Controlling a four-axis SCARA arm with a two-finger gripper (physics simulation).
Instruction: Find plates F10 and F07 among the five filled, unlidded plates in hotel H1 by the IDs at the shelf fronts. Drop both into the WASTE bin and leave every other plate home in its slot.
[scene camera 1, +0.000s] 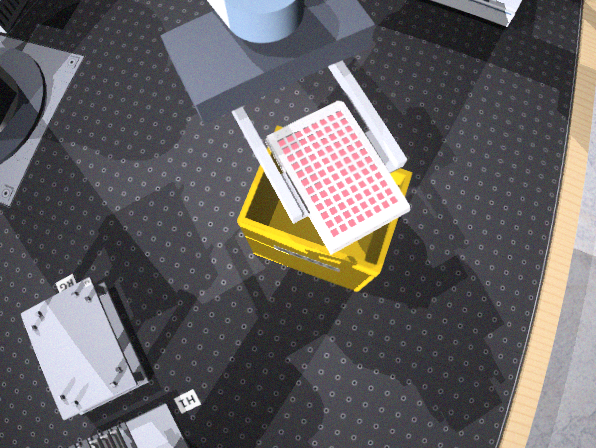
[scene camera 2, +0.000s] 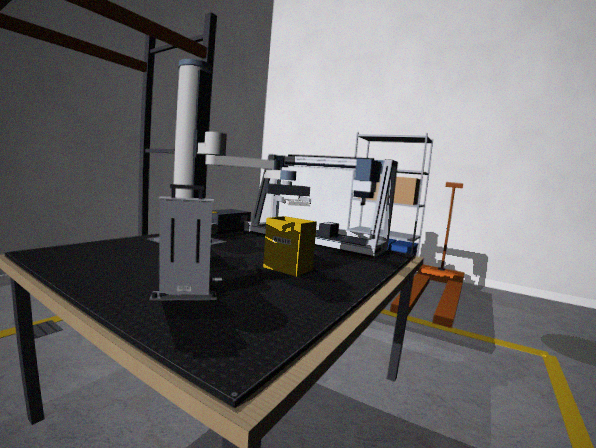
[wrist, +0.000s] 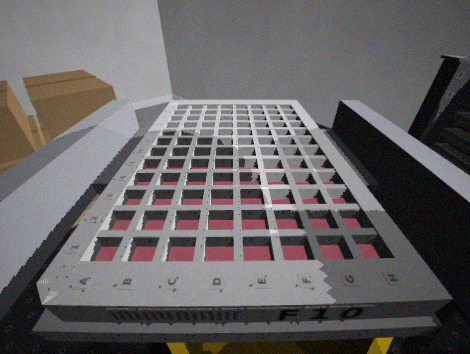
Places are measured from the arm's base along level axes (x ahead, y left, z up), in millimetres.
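Pixels of known places: gripper, fingertip midpoint: (scene camera 1: 350, 191) (scene camera 2: 296, 200) (wrist: 235, 119).
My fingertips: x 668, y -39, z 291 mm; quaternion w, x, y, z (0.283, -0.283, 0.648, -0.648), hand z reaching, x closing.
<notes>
Behind a point stands the place of what it marks.
Plate F10 (scene camera 1: 336, 172) @(x 651, y -25, z 288 mm) (scene camera 2: 300, 202) @(x 700, y -61, z 287 mm) (wrist: 220, 290) @(x 609, y 20, z 289 mm) is white with pink wells, level, its ID facing the wrist camera. My gripper (scene camera 1: 350, 189) @(x 668, y -39, z 291 mm) (scene camera 2: 295, 201) @(x 668, y -39, z 291 mm) (wrist: 235, 119) @(x 668, y -39, z 291 mm) is shut on its long sides. It holds the plate above the open yellow WASTE bin (scene camera 1: 267, 254) @(x 589, y -84, z 57 mm) (scene camera 2: 280, 257) @(x 645, y -85, z 70 mm) (wrist: 381, 346) @(x 568, y -38, z 213 mm), with a gap between plate and rim in scene camera 2. The plate hides part of the bin's inside in scene camera 1. The top of hotel H1 (scene camera 1: 155, 425) @(x 516, y -367, z 21 mm) is cut off at the bottom of scene camera 1, beside its H1 label (scene camera 1: 187, 401) @(x 547, y -318, z 13 mm). Plate F07 cannot be made out.
A light grey stand (scene camera 1: 75, 350) @(x 385, y -303, z 73 mm) with pegs and an RG label (scene camera 1: 66, 284) @(x 305, y -227, z 13 mm) is left of the bin. A grey upright housing (scene camera 2: 185, 245) @(x 591, y -492, z 165 mm) stands near the arm column (scene camera 2: 187, 130) @(x 44, y -61, z 561 mm). A gantry frame (scene camera 2: 385, 205) @(x 847, y 560, z 274 mm) and a small black block (scene camera 2: 328, 229) @(x 556, y 515, z 106 mm) are behind the bin.
</notes>
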